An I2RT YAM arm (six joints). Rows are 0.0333 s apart.
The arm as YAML. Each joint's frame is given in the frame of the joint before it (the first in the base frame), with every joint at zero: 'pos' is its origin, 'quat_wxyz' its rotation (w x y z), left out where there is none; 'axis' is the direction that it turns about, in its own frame. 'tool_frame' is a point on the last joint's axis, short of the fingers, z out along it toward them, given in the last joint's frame.
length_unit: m
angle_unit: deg
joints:
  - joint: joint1
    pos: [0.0, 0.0, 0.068]
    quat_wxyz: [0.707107, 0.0, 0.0, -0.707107]
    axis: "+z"
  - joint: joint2
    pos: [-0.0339, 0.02, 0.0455]
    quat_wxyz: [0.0, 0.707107, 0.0, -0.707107]
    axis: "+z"
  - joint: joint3
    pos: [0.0, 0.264, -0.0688]
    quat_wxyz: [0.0, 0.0, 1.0, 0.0]
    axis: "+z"
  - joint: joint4
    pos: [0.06, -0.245, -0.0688]
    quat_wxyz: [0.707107, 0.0, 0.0, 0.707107]
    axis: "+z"
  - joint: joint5
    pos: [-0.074, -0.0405, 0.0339]
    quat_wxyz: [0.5, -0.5, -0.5, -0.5]
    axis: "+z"
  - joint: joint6
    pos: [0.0, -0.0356, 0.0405]
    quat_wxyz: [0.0, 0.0, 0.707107, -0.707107]
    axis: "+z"
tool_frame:
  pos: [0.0, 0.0, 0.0]
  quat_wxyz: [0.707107, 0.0, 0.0, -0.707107]
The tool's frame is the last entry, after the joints.
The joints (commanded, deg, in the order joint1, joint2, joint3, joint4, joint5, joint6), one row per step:
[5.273 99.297 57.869 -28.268 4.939 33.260]
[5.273 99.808 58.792 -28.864 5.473 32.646]
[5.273 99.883 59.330 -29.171 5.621 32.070]
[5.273 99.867 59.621 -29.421 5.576 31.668]
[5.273 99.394 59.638 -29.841 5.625 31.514]
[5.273 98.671 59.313 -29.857 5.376 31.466]
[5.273 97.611 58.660 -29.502 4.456 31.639]
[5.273 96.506 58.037 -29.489 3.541 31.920]
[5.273 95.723 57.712 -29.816 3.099 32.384]
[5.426 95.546 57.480 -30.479 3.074 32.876]
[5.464 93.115 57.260 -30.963 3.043 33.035]
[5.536 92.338 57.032 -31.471 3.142 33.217]
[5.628 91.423 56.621 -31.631 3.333 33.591]
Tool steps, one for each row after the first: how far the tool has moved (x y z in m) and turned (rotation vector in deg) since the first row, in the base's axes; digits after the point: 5 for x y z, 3 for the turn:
[0.00284 -0.00007 0.00113 -0.731 0.173 0.389]
[0.00438 -0.00002 0.00299 -1.059 0.040 0.875]
[0.00501 0.00007 0.00425 -1.154 0.011 1.265]
[0.00395 -0.00006 0.00660 -1.248 -0.053 1.391]
[0.00210 -0.00008 0.00894 -1.002 -0.414 1.520]
[-0.00063 0.00024 0.01173 -0.023 -1.117 1.682]
[-0.00393 0.00051 0.01460 0.968 -1.556 1.751]
[-0.00646 0.00055 0.01689 1.559 -1.671 1.481]
[-0.00871 0.00120 0.01624 1.704 -0.969 1.176]
[-0.01299 0.00102 0.02729 1.939 -2.693 1.102]
[-0.01561 0.00110 0.02974 1.920 -2.747 0.969]
[-0.01844 0.00120 0.03221 1.918 -3.119 0.649]

